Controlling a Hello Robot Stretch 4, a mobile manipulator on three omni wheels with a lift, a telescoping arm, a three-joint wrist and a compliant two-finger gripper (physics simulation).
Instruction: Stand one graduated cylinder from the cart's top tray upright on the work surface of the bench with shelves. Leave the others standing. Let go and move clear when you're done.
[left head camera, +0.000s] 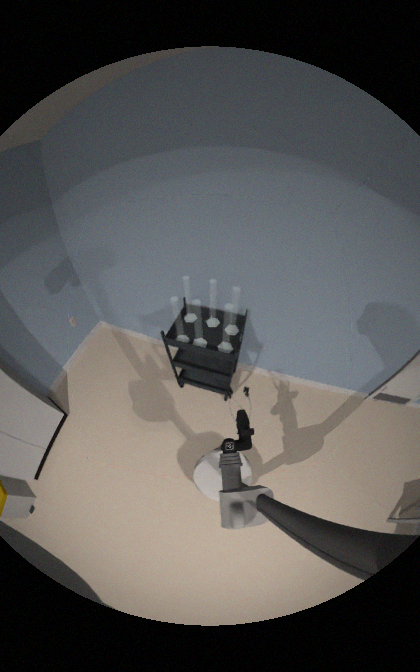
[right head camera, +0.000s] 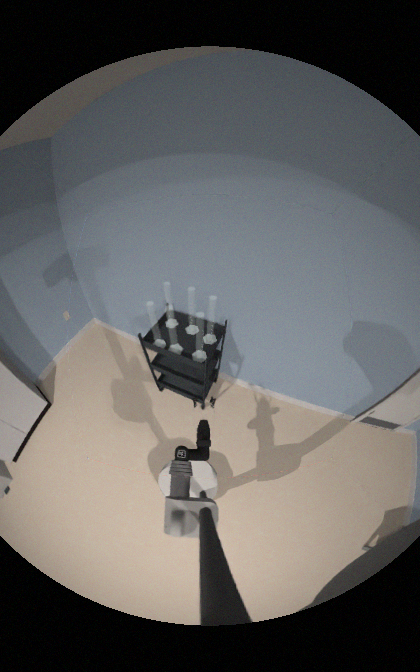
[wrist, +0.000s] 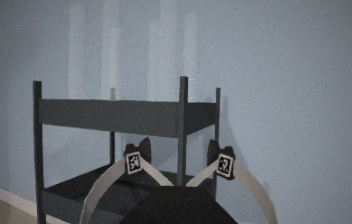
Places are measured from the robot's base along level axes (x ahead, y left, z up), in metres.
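Where they show: hand at its tool point: (left head camera: 237, 389) (right head camera: 203, 399) (wrist: 179, 154).
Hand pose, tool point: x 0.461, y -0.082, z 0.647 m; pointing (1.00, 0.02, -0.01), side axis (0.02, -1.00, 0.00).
Note:
Each offset is from my tool point to the top centre of the thing. "*": to the spot under its first point.
A black three-tier cart (left head camera: 171, 360) (right head camera: 150, 362) (wrist: 37, 150) stands near the blue wall. Several clear graduated cylinders {dy +0.101, dx +0.506, dz +0.323 m} (left head camera: 212, 300) (right head camera: 191, 310) {dy +0.304, dx +0.358, dz +0.323 m} (wrist: 76, 50) stand upright on its top tray {* dy +0.161, dx +0.242, dz +0.017 m} (wrist: 110, 117), in two rows; their bases are hidden behind the tray wall in the wrist view. My gripper (left head camera: 237, 393) (right head camera: 204, 403) (wrist: 179, 151) is open and empty. It is in front of the cart, below the level of the top tray, with the cart's near right post between the fingertips in the wrist view but farther off. The bench with shelves cannot be made out in these views.
A white cabinet-like unit (left head camera: 30, 430) (right head camera: 20, 405) stands at the left. Part of another pale unit (left head camera: 400, 382) (right head camera: 400, 407) shows at the right by the wall. A grey and yellow object (left head camera: 17, 497) shows at the left edge of the left head view.

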